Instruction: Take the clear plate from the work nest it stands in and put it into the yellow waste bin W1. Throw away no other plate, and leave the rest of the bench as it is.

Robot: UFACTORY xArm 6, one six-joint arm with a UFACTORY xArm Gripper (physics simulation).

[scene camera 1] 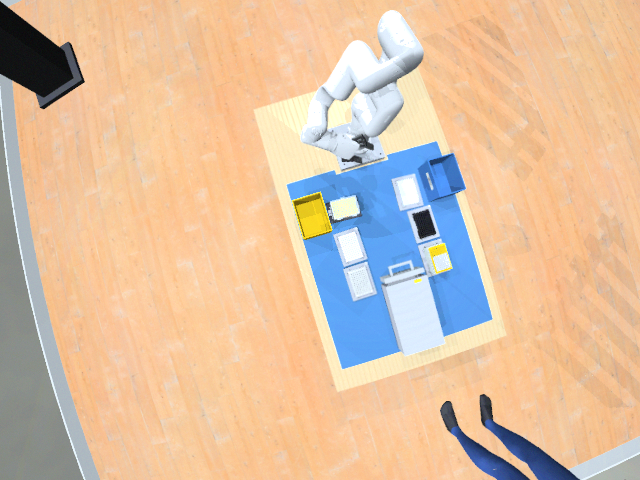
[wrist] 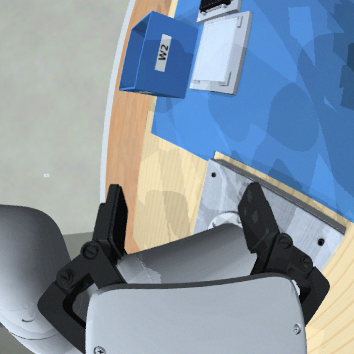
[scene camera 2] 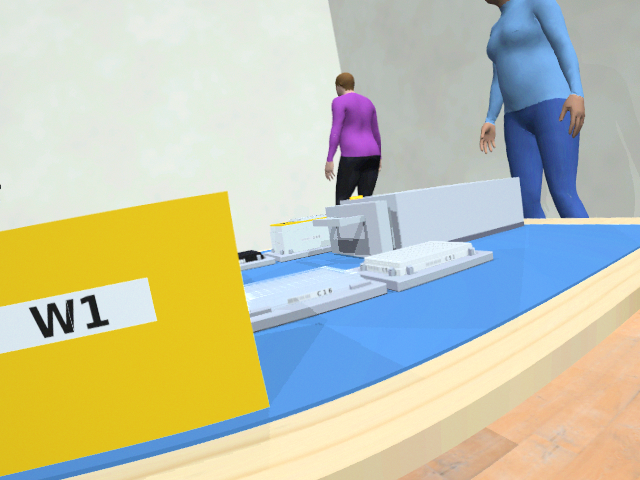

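Seen in the pictures: gripper, fingertip midpoint: (scene camera 1: 367, 154) (wrist: 185, 195); arm's base at its link origin: (wrist: 236, 249).
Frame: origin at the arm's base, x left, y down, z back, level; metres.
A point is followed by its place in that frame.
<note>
In scene camera 2 a low, see-through plate (scene camera 1: 351, 246) @[x -0.274, y -0.005, z -0.437 m] (scene camera 2: 310, 284) @[x -0.317, y -0.006, z -0.434 m] lies flat in a pale grey nest with the label C16. It looks plain white from above. The yellow waste bin W1 (scene camera 1: 312, 217) @[x -0.373, y 0.016, z -0.225 m] (scene camera 2: 196, 341) @[x -0.450, y -0.028, z -0.277 m] stands at the left edge of the blue mat, beside that nest; the part of its inside that shows holds no plate. My gripper (scene camera 1: 357, 149) @[x -0.040, y -0.143, z -0.116 m] (wrist: 185, 195) @[x -0.040, y -0.143, z -0.116 m] is open and empty, above the arm's base plate, away from the nests. Another pale plate (scene camera 1: 408, 191) @[x 0.100, y 0.001, z -0.332 m] (wrist: 217, 50) @[x 0.088, y 0.001, z -0.324 m] lies in a nest beside the blue bin; whether it is clear I cannot tell.
Blue bin W2 (scene camera 1: 455, 176) @[x 0.316, y -0.057, z -0.376 m] (wrist: 175, 70) @[x 0.198, y -0.016, z -0.306 m] stands at the right mat edge. A black plate (scene camera 1: 424, 223) @[x 0.093, y -0.002, z -0.505 m], a yellow-topped stack (scene camera 1: 440, 258) @[x 0.059, y -0.056, z -0.677 m], a white plate C31 (scene camera 1: 359, 281) @[x -0.318, y 0.004, z -0.603 m] (scene camera 2: 418, 256) @[x -0.338, y -0.004, z -0.579 m], a pale-topped device (scene camera 1: 344, 207) @[x -0.221, y -0.036, z -0.261 m] and a grey machine with a handle (scene camera 1: 416, 315) @[x -0.169, y -0.082, z -0.843 m] (scene camera 2: 460, 209) @[x -0.261, y -0.038, z -0.800 m] stand around.
</note>
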